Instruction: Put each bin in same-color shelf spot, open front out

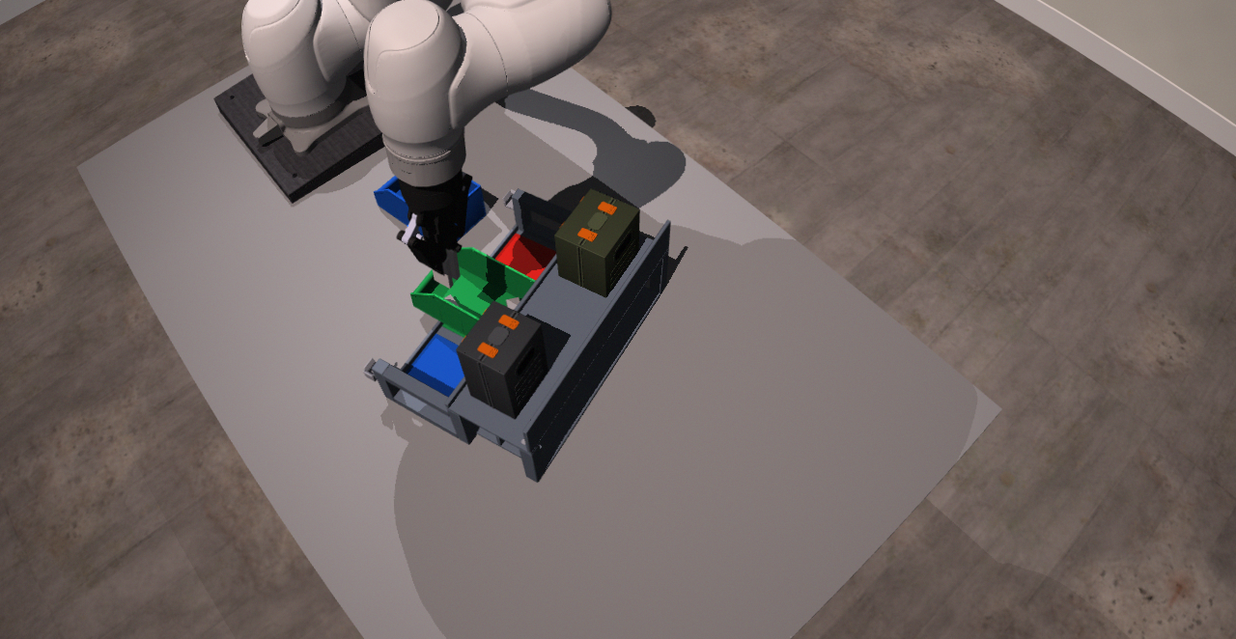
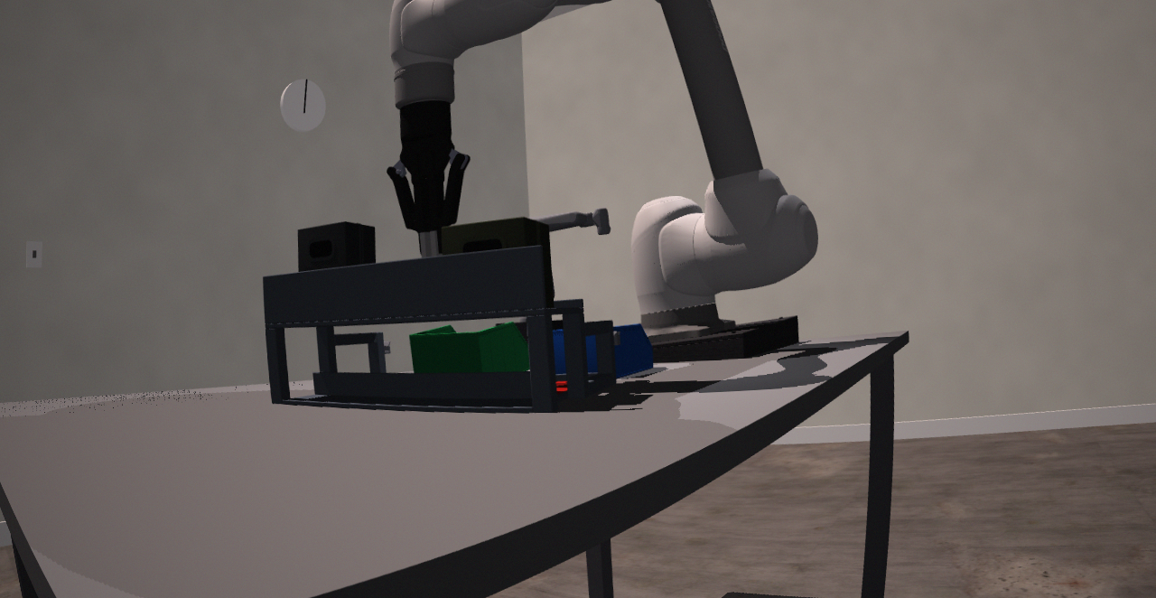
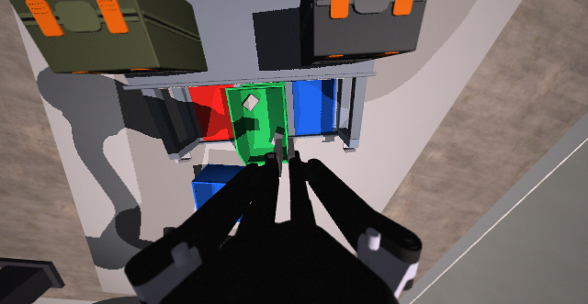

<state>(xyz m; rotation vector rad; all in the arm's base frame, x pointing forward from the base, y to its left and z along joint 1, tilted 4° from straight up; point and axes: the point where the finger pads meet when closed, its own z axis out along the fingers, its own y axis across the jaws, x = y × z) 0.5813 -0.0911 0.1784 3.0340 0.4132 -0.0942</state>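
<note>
Right now my hand is 20 mm past the green bin, 40 mm to the right of it and 140 mm above it. From my hand the other things lie so: olive case (100 mm ahead, 190 mm to the left, 40 mm below); black case (160 mm ahead, 30 mm to the right, 30 mm below); blue bin (240 mm behind, 120 mm to the left, 150 mm below).
</note>
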